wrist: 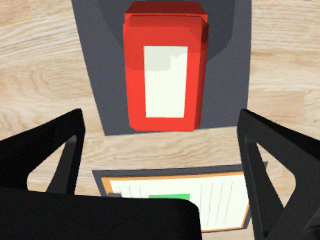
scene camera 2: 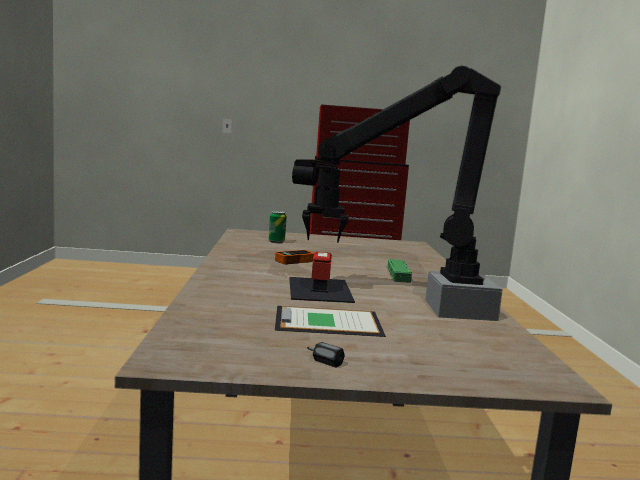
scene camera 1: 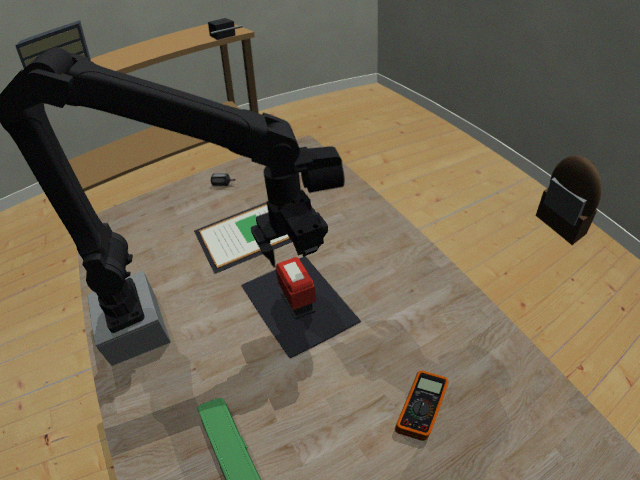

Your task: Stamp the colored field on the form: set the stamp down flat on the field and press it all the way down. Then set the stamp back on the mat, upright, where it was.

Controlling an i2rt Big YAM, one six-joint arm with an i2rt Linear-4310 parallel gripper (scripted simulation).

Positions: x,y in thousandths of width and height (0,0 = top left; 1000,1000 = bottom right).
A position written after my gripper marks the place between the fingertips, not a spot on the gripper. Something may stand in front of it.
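My gripper (wrist: 505,498) (scene camera 1: 459,536) (scene camera 2: 505,503), visible. Form (scene camera 1: 357,505) (scene camera 2: 463,666) (wrist: 689,806), in sight. Dark mat (scene camera 2: 470,601) (wrist: 708,356) (scene camera 1: 520,657), likewise.
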